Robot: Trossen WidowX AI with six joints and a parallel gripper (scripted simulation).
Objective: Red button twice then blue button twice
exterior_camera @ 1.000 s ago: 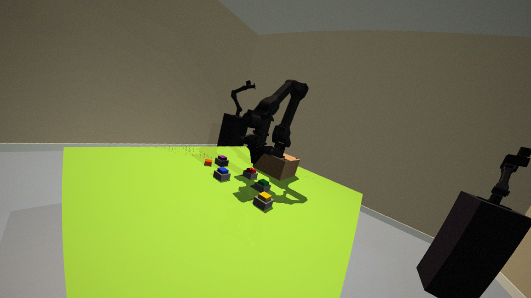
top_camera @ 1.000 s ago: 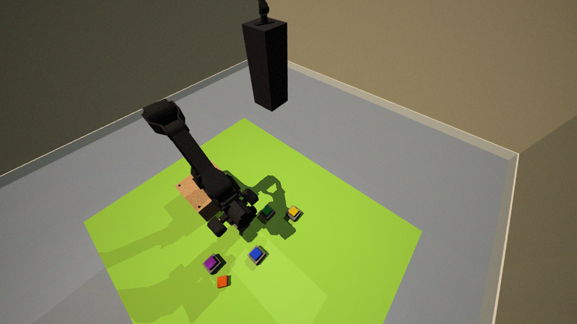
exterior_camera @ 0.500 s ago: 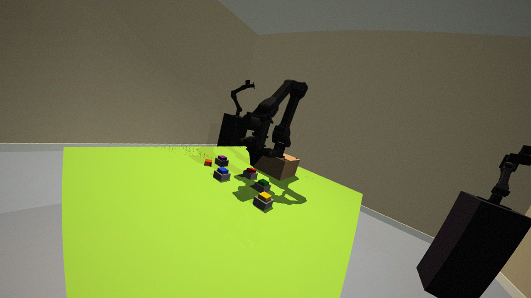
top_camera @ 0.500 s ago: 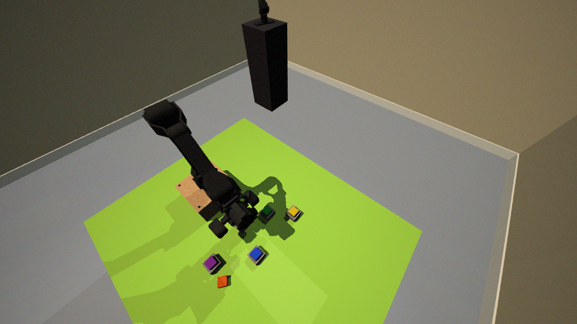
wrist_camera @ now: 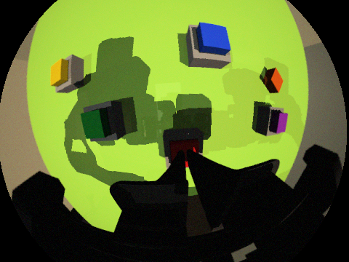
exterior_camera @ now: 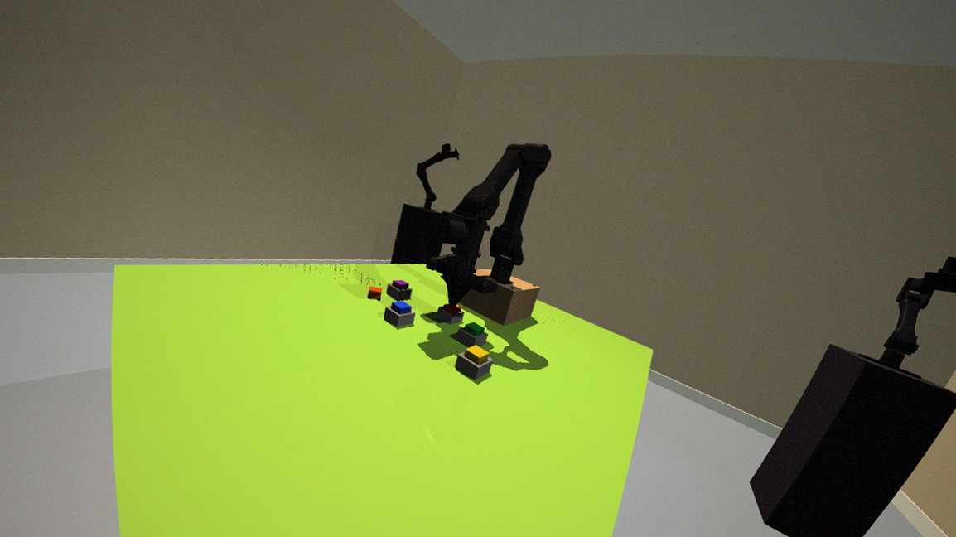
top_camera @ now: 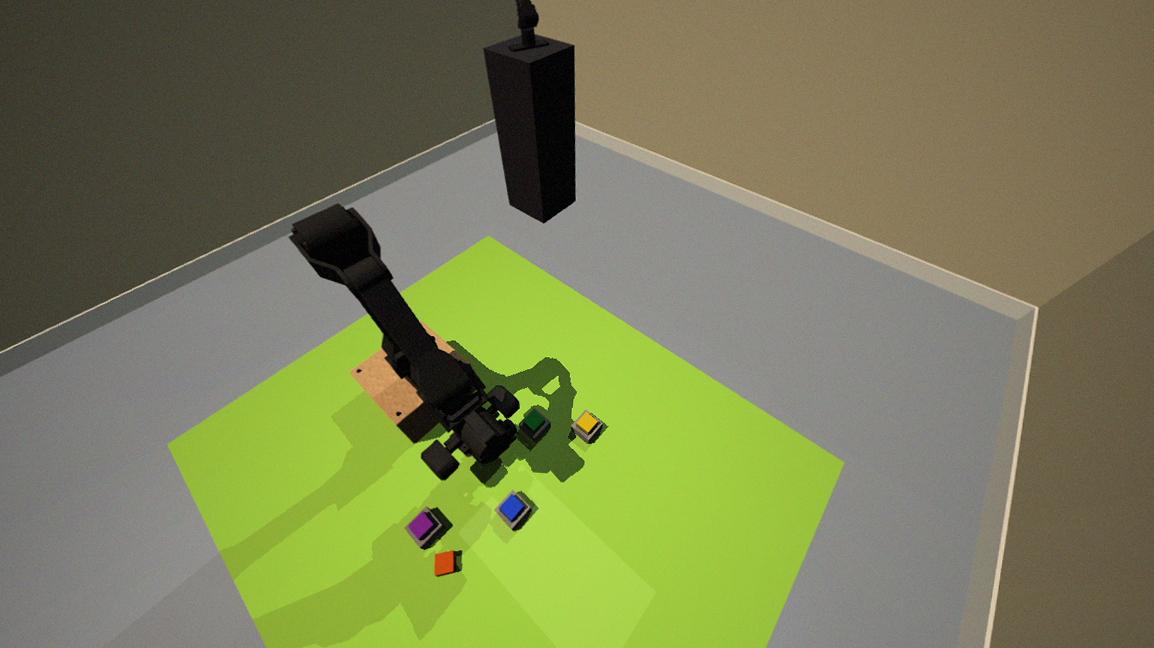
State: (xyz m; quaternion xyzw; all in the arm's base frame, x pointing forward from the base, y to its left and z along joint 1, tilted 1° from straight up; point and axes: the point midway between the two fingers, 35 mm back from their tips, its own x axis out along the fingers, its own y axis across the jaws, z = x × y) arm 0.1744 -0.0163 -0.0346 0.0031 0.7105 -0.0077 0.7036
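Right now the red button is 10 mm below my gripper tip. Round my gripper tip: blue button (130 mm ahead, 40 mm to the right); green button (40 mm ahead, 100 mm to the left); purple button (30 mm ahead, 170 mm to the right).
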